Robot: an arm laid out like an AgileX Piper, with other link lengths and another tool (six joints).
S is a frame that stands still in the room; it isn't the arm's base.
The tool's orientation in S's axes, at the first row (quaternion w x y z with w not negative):
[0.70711 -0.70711 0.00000 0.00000]
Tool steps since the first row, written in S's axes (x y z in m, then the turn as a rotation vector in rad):
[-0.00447 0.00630 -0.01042 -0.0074 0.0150 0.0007]
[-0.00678 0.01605 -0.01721 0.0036 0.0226 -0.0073]
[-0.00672 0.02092 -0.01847 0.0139 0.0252 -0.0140]
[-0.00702 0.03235 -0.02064 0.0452 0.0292 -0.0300]
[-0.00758 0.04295 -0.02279 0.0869 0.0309 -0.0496]
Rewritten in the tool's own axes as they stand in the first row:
[-0.00447 0.01042 0.00630 -0.0074 -0.0007 0.0150]
[-0.00678 0.01721 0.01605 0.0036 0.0073 0.0226]
[-0.00672 0.01847 0.02092 0.0139 0.0140 0.0252]
[-0.00702 0.02064 0.03235 0.0452 0.0300 0.0292]
[-0.00758 0.02279 0.04295 0.0869 0.0496 0.0309]

